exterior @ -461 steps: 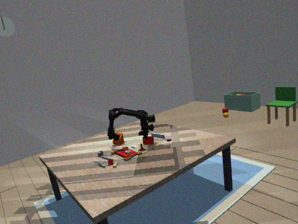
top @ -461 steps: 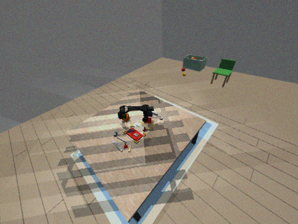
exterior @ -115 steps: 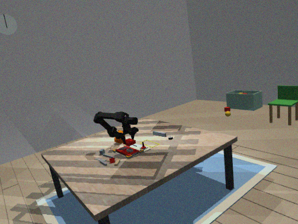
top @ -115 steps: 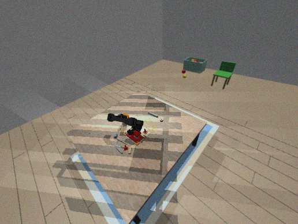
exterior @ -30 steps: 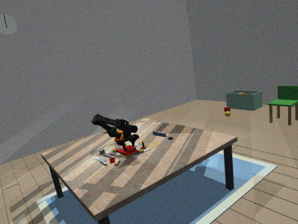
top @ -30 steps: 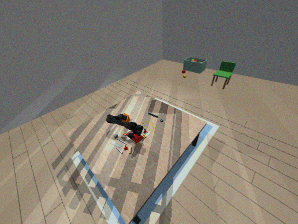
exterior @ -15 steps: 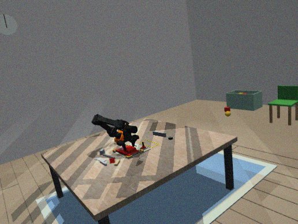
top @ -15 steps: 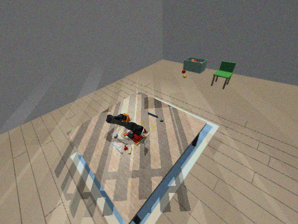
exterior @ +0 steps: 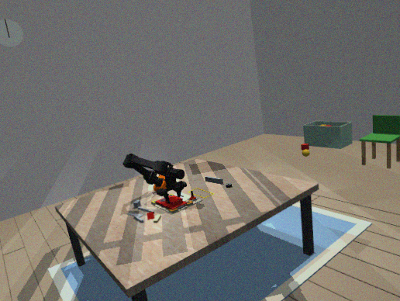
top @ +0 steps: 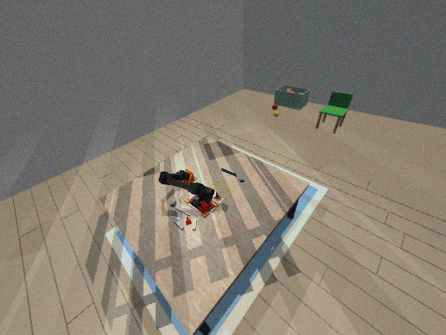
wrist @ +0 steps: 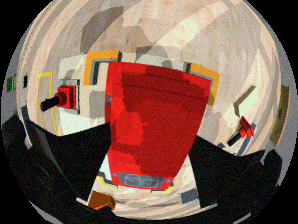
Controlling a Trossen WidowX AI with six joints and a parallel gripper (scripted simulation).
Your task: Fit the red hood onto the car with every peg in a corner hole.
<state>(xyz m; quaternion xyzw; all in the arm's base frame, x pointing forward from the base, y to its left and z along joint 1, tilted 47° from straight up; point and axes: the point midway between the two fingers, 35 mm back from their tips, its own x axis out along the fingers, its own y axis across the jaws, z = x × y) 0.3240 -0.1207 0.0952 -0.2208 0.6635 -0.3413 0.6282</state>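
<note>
Right now the red hood is 10 mm above my gripper tip. The rest, counted from my gripper tip: yellow-edged jig: 40 mm behind, 40 mm to the left, 30 mm below.
</note>
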